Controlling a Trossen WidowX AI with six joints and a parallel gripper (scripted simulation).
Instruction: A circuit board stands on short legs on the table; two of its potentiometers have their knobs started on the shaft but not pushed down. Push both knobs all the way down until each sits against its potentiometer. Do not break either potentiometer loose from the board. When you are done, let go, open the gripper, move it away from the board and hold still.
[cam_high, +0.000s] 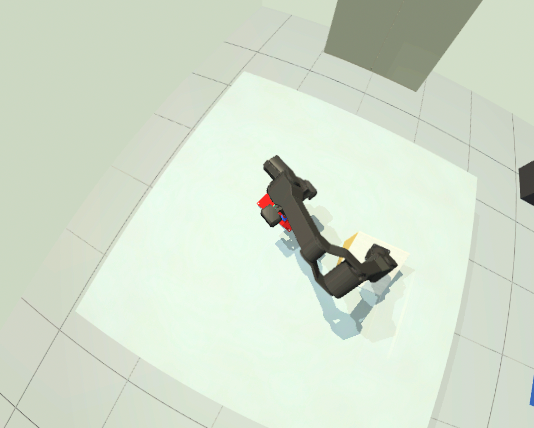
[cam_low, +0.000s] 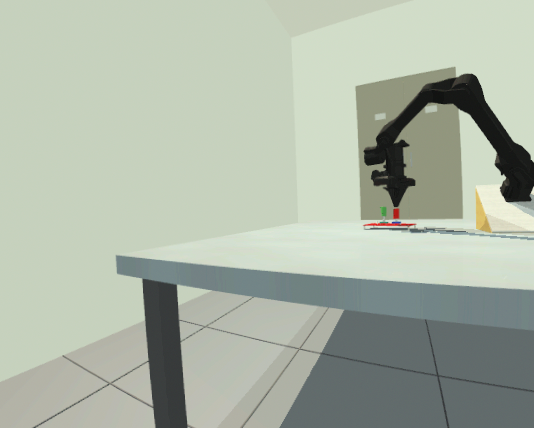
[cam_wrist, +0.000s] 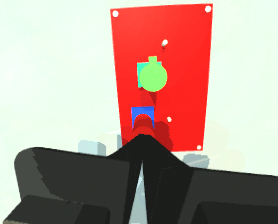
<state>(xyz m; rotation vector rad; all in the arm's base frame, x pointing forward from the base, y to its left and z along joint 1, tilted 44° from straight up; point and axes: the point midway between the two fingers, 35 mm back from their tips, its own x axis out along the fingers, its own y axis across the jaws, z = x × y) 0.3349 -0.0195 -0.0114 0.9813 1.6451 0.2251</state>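
Right now the red knob is 20 mm below my gripper tip. Round my gripper tip: green knob 40 mm ahead, 20 mm to the right, 10 mm below.
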